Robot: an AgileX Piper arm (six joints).
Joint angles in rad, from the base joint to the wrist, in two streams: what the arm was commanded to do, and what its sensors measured. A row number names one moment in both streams.
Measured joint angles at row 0:
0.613, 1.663, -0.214, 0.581, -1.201, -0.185
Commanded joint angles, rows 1 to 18:
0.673, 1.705, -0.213, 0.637, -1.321, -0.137
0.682, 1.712, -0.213, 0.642, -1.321, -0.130
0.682, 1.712, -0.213, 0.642, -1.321, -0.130
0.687, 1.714, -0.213, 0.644, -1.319, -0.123
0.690, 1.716, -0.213, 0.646, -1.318, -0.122
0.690, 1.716, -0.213, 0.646, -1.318, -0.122
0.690, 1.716, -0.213, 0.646, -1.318, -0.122
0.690, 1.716, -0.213, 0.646, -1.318, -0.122
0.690, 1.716, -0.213, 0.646, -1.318, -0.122
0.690, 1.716, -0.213, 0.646, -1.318, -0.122
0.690, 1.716, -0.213, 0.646, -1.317, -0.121
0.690, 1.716, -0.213, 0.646, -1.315, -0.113
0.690, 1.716, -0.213, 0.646, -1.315, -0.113
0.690, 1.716, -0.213, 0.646, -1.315, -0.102
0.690, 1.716, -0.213, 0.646, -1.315, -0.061
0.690, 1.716, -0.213, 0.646, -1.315, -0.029
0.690, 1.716, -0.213, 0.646, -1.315, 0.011
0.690, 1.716, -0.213, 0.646, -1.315, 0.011
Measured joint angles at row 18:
0.687, 1.716, -0.212, 0.648, -1.201, -0.072
